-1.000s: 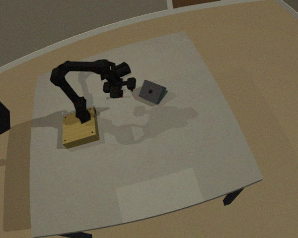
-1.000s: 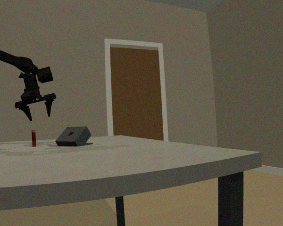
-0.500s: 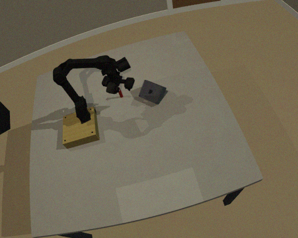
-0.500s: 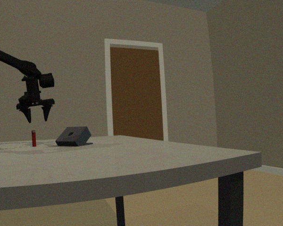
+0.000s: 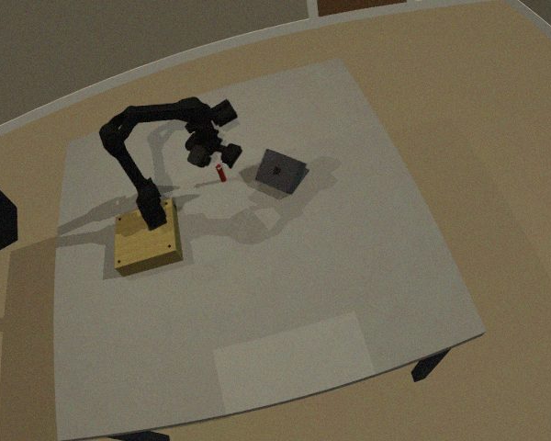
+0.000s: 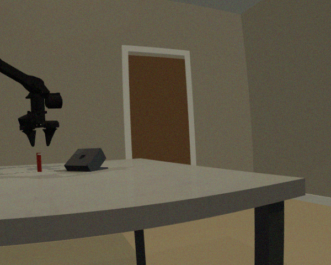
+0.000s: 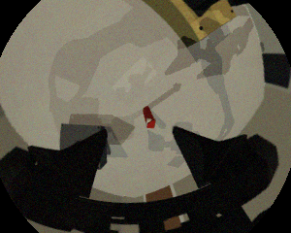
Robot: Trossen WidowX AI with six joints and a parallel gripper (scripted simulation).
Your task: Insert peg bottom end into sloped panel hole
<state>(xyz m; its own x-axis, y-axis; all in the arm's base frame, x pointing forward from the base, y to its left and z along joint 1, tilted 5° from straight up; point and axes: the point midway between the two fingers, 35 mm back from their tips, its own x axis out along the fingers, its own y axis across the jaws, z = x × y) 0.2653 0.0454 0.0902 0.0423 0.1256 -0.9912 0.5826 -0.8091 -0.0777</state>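
My gripper tip is now 50 mm above the peg, 20 mm to the right of it and 10 mm past it. Also, from my gripper tip: sloped panel (170 mm ahead, 80 mm to the right, 70 mm below).
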